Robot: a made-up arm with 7 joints. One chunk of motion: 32 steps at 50 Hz.
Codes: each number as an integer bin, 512 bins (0 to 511) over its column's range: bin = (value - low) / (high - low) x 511, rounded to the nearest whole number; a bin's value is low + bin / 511 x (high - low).
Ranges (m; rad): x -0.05..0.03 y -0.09..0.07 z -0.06..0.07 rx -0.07..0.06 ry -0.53..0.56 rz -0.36..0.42
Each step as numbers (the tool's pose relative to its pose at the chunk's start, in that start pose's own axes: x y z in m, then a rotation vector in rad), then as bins.
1 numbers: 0.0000 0.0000 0.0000 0.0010 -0.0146 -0.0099
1 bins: 319 287 236 279 242 229
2 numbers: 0.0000 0.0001 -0.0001 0.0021 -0.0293 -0.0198
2 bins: 319 288 235 283 235 223
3 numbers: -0.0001 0.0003 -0.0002 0.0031 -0.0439 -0.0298
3 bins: 319 288 235 287 228 216
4 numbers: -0.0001 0.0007 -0.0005 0.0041 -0.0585 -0.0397
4 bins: 319 290 234 291 221 210
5 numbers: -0.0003 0.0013 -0.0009 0.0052 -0.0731 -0.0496
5 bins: 317 292 232 296 214 203
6 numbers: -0.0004 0.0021 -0.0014 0.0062 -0.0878 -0.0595
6 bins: 317 294 230 300 207 197
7 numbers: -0.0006 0.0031 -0.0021 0.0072 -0.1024 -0.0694
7 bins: 316 297 228 303 200 190
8 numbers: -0.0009 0.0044 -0.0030 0.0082 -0.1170 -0.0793
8 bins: 314 301 224 307 194 184
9 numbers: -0.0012 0.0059 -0.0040 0.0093 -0.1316 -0.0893
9 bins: 312 306 220 312 187 177
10 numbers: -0.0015 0.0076 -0.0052 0.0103 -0.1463 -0.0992
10 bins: 310 312 215 316 180 171
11 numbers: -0.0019 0.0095 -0.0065 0.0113 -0.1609 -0.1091
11 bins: 307 318 210 320 173 164
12 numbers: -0.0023 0.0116 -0.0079 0.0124 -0.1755 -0.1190
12 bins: 305 324 205 324 166 158
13 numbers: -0.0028 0.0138 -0.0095 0.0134 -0.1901 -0.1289
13 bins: 301 332 199 328 159 151
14 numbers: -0.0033 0.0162 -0.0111 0.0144 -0.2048 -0.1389
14 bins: 298 339 192 332 152 145
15 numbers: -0.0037 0.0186 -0.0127 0.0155 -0.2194 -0.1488
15 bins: 296 347 186 336 146 138
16 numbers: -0.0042 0.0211 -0.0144 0.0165 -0.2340 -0.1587
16 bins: 293 355 179 340 139 132
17 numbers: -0.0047 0.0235 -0.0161 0.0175 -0.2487 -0.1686
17 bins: 289 362 173 344 132 125
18 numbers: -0.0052 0.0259 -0.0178 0.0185 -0.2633 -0.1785
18 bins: 286 370 166 348 125 119
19 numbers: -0.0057 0.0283 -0.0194 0.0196 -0.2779 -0.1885
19 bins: 283 378 160 352 118 112
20 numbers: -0.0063 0.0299 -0.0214 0.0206 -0.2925 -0.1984
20 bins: 279 383 152 356 111 106
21 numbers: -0.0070 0.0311 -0.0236 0.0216 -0.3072 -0.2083
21 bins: 275 387 143 360 104 99
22 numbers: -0.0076 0.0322 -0.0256 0.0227 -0.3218 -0.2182
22 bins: 271 390 135 364 98 93
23 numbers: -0.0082 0.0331 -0.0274 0.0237 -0.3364 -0.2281
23 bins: 267 393 128 368 91 86
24 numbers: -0.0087 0.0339 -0.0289 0.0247 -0.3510 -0.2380
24 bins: 264 396 122 372 84 80
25 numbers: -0.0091 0.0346 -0.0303 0.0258 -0.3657 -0.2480
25 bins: 261 398 117 377 77 73
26 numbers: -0.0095 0.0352 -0.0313 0.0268 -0.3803 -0.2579
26 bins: 259 400 113 380 70 67
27 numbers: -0.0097 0.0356 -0.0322 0.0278 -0.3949 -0.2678
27 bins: 257 401 109 384 63 60
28 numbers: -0.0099 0.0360 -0.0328 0.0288 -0.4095 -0.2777
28 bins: 256 402 107 388 56 54
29 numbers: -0.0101 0.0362 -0.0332 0.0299 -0.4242 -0.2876
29 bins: 255 403 105 393 50 47
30 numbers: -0.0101 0.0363 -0.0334 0.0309 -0.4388 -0.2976
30 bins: 255 403 105 397 43 41
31 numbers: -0.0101 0.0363 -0.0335 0.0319 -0.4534 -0.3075
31 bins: 255 403 104 401 36 34
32 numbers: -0.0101 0.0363 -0.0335 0.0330 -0.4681 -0.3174
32 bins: 255 403 104 405 29 28
